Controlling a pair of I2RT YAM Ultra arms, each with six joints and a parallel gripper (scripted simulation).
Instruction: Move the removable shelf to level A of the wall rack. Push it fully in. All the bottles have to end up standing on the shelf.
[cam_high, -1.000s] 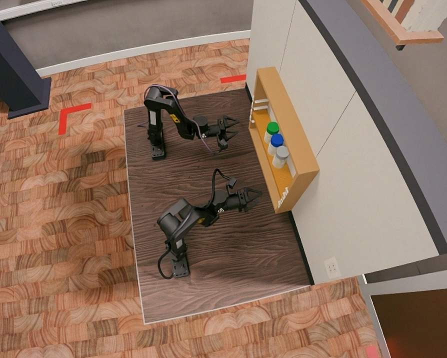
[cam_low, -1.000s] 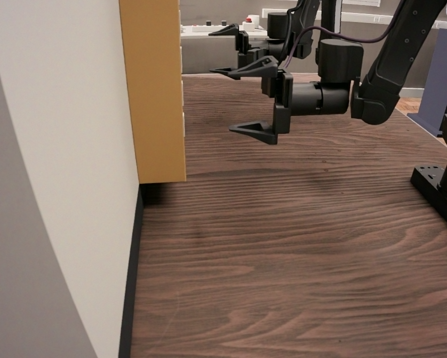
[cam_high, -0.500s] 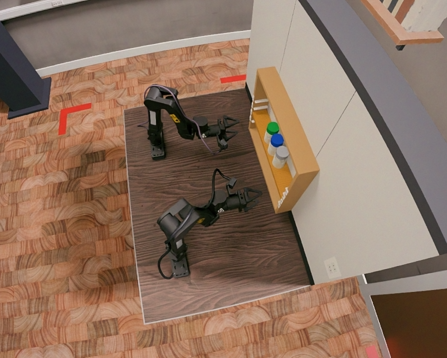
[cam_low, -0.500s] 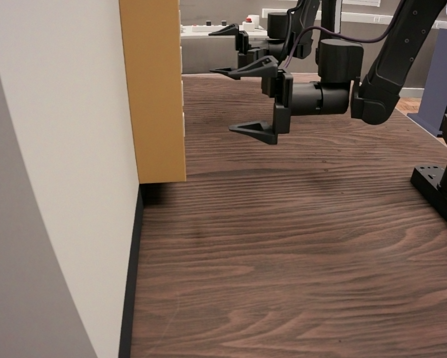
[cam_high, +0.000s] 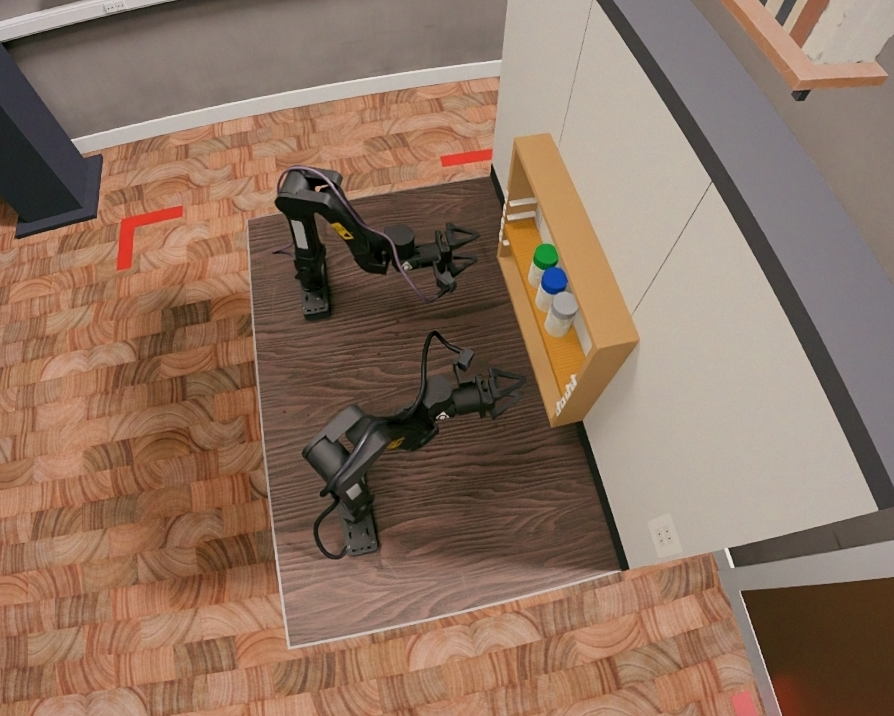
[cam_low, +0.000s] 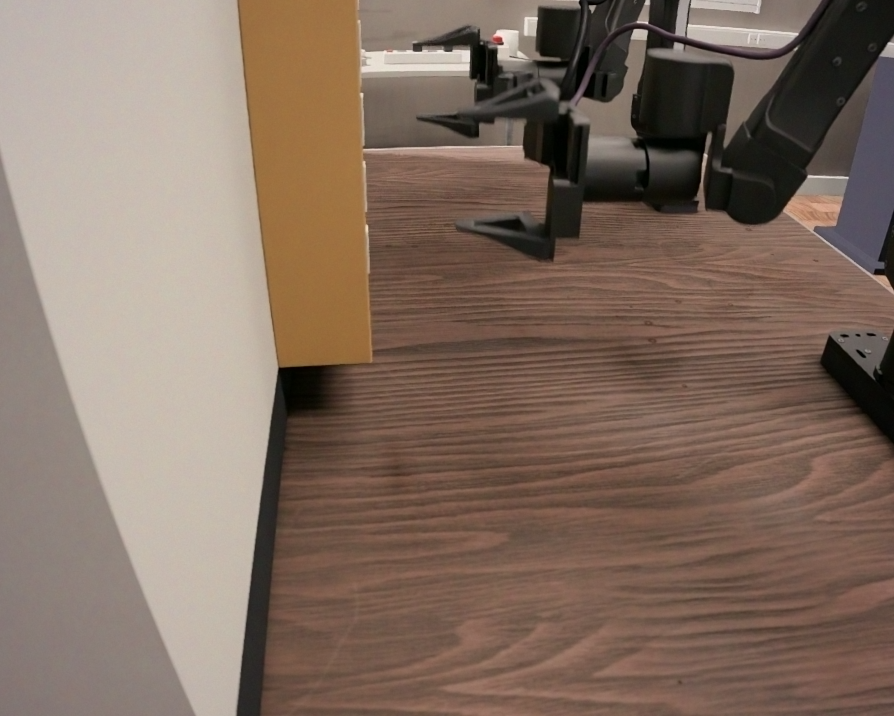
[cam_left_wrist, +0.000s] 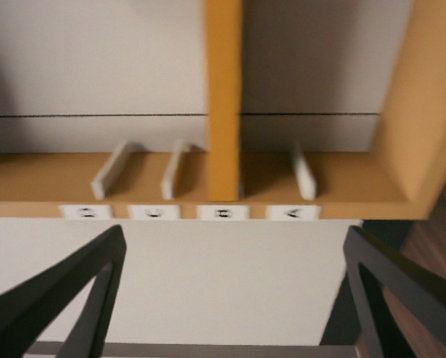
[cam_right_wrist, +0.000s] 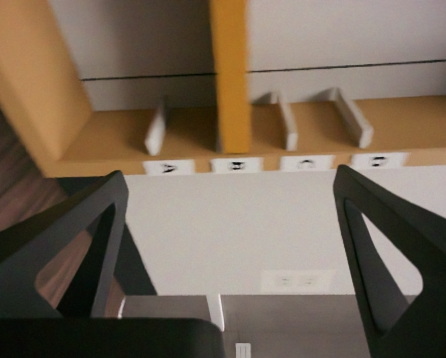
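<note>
The grey-capped bottle is 120 mm to the left of my right hand, 120 mm ahead of it and 60 mm above it. From my right hand the other things lie so: orange wall rack: 190 mm to the left, 130 mm ahead, 60 mm above; blue-capped bottle: 180 mm to the left, 120 mm ahead, 60 mm above; removable shelf: 190 mm to the left, 130 mm ahead.
My left hand is 140 mm to the left of the green-capped bottle, 120 mm short of it and 60 mm below it. The rest, counted from my left hand: orange wall rack: 190 mm to the right, 120 mm ahead, 70 mm above; then blue-capped bottle: 200 mm to the right, 110 mm ahead, 60 mm above; then removable shelf: 190 mm to the right, 120 mm ahead.
</note>
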